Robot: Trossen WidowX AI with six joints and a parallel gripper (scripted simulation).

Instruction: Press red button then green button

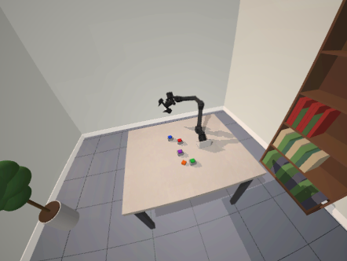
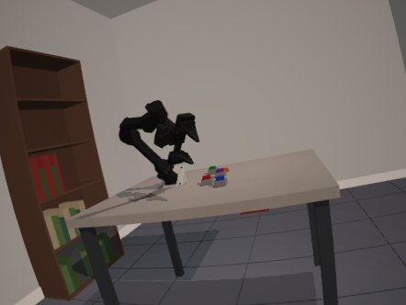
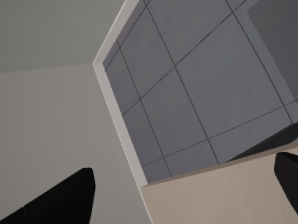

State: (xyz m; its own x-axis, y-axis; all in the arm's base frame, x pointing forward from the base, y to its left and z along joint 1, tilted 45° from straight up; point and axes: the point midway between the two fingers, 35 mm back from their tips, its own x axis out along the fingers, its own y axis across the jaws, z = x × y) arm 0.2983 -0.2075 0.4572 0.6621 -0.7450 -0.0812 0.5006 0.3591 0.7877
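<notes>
Now: the red button 41 cm to the left of my gripper tip, 15 cm below it and 11 cm behind it. The rest, counted from my gripper tip: green button 67 cm to the left, 15 cm below, 15 cm behind; blue button 33 cm to the left, 15 cm below, 3 cm behind; purple button 55 cm to the left, 15 cm below, 8 cm behind.
</notes>
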